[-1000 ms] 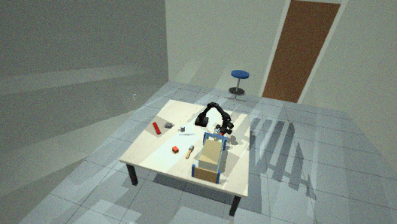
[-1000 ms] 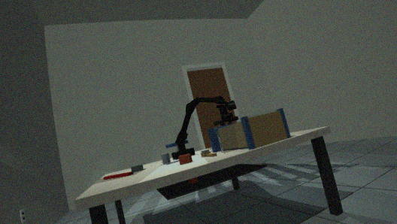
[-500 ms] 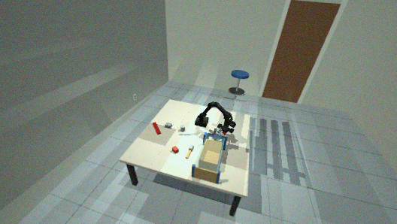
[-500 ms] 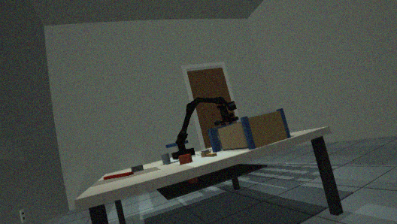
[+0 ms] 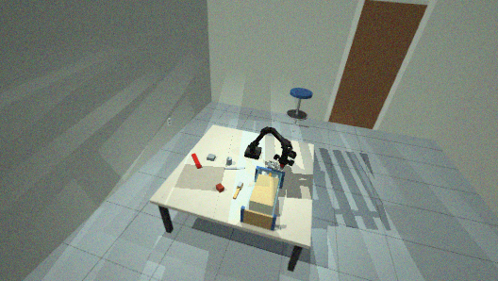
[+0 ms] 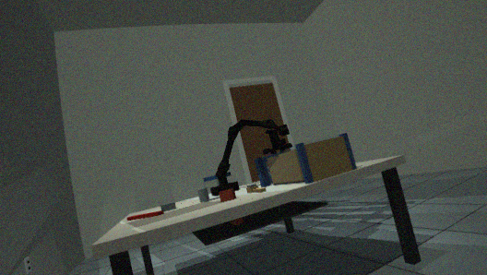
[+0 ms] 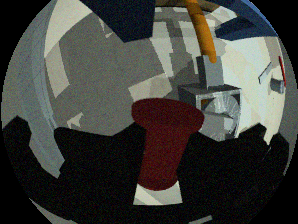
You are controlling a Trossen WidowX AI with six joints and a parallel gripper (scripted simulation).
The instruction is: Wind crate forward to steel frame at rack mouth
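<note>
The winch handle lies 2 cm behind my gripper tip, 3 cm to the right of it and 1 cm below it. Round my gripper tip: winch: 6 cm behind, 10 cm to the right, 8 cm below; red knob: 2 cm above; blue frame: 12 cm ahead, 10 cm to the right, 1 cm below.
</note>
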